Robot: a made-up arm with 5 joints. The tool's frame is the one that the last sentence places.
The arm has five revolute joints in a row. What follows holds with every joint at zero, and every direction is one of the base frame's.
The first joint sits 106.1 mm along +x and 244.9 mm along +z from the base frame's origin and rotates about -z.
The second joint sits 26.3 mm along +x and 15.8 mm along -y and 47 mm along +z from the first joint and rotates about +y.
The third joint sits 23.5 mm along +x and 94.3 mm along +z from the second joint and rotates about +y.
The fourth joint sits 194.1 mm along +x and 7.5 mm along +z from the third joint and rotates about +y.
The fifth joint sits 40 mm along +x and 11.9 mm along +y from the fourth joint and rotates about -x.
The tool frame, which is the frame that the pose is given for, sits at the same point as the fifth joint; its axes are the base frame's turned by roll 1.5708, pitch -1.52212 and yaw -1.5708 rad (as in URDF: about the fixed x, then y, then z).
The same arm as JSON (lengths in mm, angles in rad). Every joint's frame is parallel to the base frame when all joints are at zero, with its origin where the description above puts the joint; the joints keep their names.
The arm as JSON. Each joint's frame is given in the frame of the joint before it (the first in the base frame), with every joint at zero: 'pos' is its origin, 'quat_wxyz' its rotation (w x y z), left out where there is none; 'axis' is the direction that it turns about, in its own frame. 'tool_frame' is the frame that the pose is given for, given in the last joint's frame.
{"length_unit": "mm", "angle_unit": "rad", "joints": [{"joint": "joint 1", "pos": [106.1, 0.0, 244.9], "axis": [0.0, 0.0, -1.0]}, {"joint": "joint 2", "pos": [26.3, -15.8, 47.0], "axis": [0.0, 1.0, 0.0]}, {"joint": "joint 3", "pos": [23.5, 0.0, 94.3], "axis": [0.0, 1.0, 0.0]}, {"joint": "joint 4", "pos": [194.1, 0.0, 7.5], "axis": [0.0, 1.0, 0.0]}, {"joint": "joint 5", "pos": [40.0, 11.9, 0.0], "axis": [-1.0, 0.0, 0.0]}], "tool_frame": {"pos": [0.0, 0.0, 0.0], "quat_wxyz": [0.706897, 0.017208, -0.706897, -0.017208]}}
